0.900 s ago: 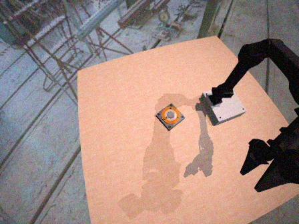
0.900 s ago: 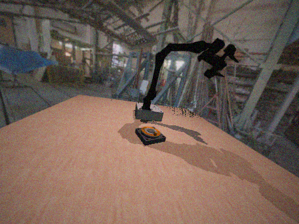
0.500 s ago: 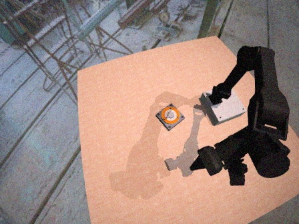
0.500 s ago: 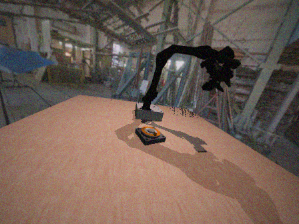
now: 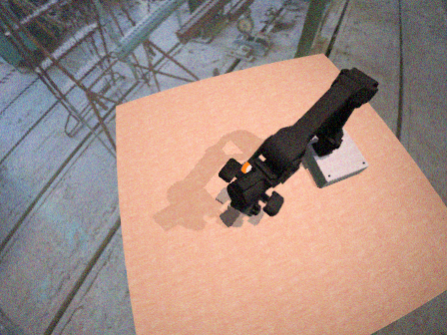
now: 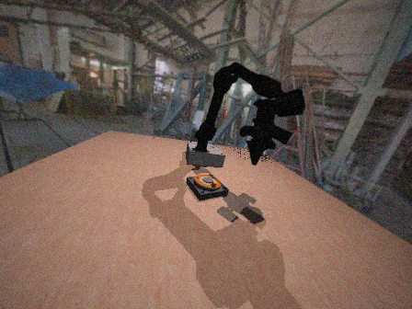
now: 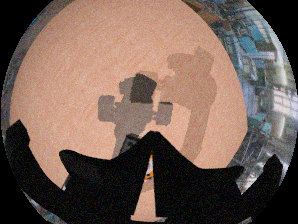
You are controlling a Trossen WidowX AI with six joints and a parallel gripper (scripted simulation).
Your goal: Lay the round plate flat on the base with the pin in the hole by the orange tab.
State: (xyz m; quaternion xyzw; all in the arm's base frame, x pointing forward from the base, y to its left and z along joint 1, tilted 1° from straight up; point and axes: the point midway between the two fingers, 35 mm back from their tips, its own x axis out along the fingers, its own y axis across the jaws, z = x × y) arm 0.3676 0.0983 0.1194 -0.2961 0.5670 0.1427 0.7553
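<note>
Right now the round orange plate is 8 cm behind my gripper tip, 10 cm to the right of it and 12 cm below it. The rest, counted from my gripper tip: dark square base: 10 cm behind, 11 cm to the right, 13 cm below.
</note>
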